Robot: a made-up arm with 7 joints.
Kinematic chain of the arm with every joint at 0, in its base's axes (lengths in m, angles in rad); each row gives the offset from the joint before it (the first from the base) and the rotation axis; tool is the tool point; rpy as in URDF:
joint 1: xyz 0 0 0.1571 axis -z
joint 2: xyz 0 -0.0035 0.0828 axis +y
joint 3: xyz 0 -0.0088 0.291 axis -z
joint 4: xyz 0 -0.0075 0.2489 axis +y
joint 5: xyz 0 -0.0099 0.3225 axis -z
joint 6: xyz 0 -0.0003 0.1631 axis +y
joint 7: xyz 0 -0.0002 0.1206 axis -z
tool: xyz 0 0 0 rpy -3.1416 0 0
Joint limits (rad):
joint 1: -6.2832..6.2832
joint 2: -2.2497..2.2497
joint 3: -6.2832..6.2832
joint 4: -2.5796..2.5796
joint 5: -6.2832..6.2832
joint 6: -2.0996..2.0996
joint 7: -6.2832..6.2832
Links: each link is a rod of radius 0.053 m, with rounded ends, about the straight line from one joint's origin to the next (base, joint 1, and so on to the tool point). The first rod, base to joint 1, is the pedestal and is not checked.
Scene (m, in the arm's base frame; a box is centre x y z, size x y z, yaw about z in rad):
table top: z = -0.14
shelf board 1: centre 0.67 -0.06 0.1 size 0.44 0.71 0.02 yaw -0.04
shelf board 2: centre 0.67 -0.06 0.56 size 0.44 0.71 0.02 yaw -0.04
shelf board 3: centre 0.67 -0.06 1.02 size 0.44 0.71 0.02 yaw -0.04
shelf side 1: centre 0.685 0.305 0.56 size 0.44 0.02 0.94 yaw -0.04
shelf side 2: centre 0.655 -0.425 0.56 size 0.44 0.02 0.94 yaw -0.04
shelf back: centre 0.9 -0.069 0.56 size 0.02 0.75 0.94 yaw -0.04
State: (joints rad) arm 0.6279 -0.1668 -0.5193 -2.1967 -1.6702 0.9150 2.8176
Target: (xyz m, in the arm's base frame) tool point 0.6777 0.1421 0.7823
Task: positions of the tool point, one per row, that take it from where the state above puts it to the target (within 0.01 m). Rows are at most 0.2 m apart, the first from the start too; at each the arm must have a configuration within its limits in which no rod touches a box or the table.
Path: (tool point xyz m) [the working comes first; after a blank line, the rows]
Joints at the target: 2.3683 -0.2897 0.6415 -1.3161 -1.5474 0.7564 2.8176
Straight joint move there: touches shelf side 1.

1: -0.3936 0.2795 0.4409
2: -0.2676 0.3842 0.5148
3: -0.1106 0.4268 0.5896
4: 0.0489 0.3985 0.6616
5: 0.1800 0.3036 0.7271
6: 0.2566 0.1590 0.7823
7: 0.4087 0.1707 0.8005
8: 0.5526 0.1600 0.7975
9: 0.6777 0.1421 0.7823

